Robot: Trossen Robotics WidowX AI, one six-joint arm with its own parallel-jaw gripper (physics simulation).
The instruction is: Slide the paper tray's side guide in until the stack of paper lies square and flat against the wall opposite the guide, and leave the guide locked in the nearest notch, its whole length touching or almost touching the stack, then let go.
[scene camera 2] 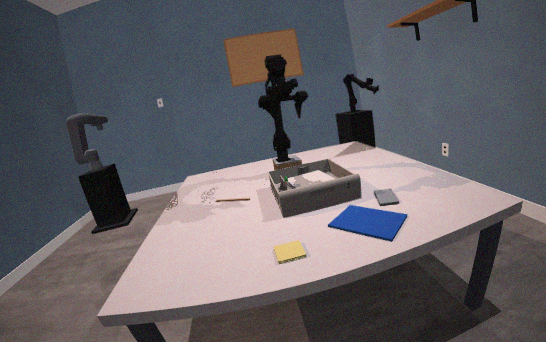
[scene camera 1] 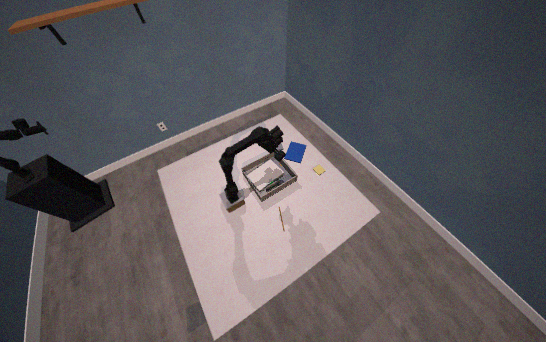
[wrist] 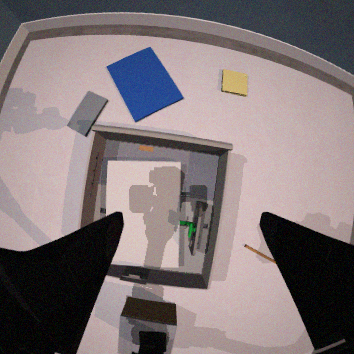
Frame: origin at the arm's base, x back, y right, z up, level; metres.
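Where they show: gripper, fingertip midpoint: (scene camera 2: 288, 119) (scene camera 1: 276, 154) (wrist: 192, 219); arm's base at its link origin: (scene camera 2: 283, 159) (scene camera 1: 232, 198) (wrist: 152, 340).
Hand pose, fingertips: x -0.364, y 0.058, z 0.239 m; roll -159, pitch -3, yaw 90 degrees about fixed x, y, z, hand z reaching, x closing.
Things, the pixels of their top centre, and the offset from my fingertips. "spot": a spot on its surface instead.
- grey paper tray at its top centre: (wrist: 148, 210) (scene camera 2: 308, 171) (scene camera 1: 268, 170) dx +0.029, dy -0.057, dz -0.226 m
- white paper stack at its top centre: (wrist: 141, 214) (scene camera 2: 313, 181) (scene camera 1: 265, 174) dx +0.047, dy -0.081, dz -0.281 m
- side guide at a spot on its surface: (wrist: 200, 220) spot: dx +0.064, dy +0.059, dz -0.301 m
- green lever at its top centre: (wrist: 188, 229) (scene camera 2: 287, 177) dx +0.071, dy +0.024, dz -0.241 m
- blue folder at its top centre: (wrist: 142, 79) (scene camera 2: 368, 219) (scene camera 1: 295, 151) dx -0.318, dy -0.099, dz -0.314 m
- grey block at its top centre: (wrist: 86, 111) (scene camera 2: 385, 195) dx -0.222, dy -0.254, dz -0.312 m
- yellow note pad at its top centre: (scene camera 2: 289, 249) (wrist: 235, 80) (scene camera 1: 319, 169) dx -0.326, dy +0.168, dz -0.311 m
- brown stick at its top centre: (wrist: 268, 258) (scene camera 2: 232, 199) (scene camera 1: 281, 218) dx +0.186, dy +0.263, dz -0.315 m
The grey paper tray (scene camera 1: 279, 194) (scene camera 2: 322, 197) (wrist: 218, 200) stands on the table. The white paper stack (scene camera 1: 259, 175) (scene camera 2: 320, 176) (wrist: 120, 195) lies in it, turned slightly against the tray walls, with a narrow strip of tray floor at its left in the wrist view. The side guide (wrist: 200, 220), dark with a green lever (wrist: 191, 230) (scene camera 2: 286, 178), stands near the right wall in the wrist view, its plate apart from the stack's right edge. My gripper (scene camera 1: 281, 156) (scene camera 2: 299, 116) (wrist: 192, 219) is open and empty, high above the tray. The left finger hides the stack's lower left part.
A blue folder (scene camera 1: 296, 152) (scene camera 2: 368, 222) (wrist: 145, 85) and a grey block (scene camera 2: 386, 196) (wrist: 87, 113) lie beyond the tray in the wrist view. A yellow note pad (scene camera 1: 319, 170) (scene camera 2: 290, 251) (wrist: 234, 83) lies farther right. A brown stick (scene camera 1: 282, 219) (scene camera 2: 233, 200) (wrist: 259, 253) lies right of the tray.
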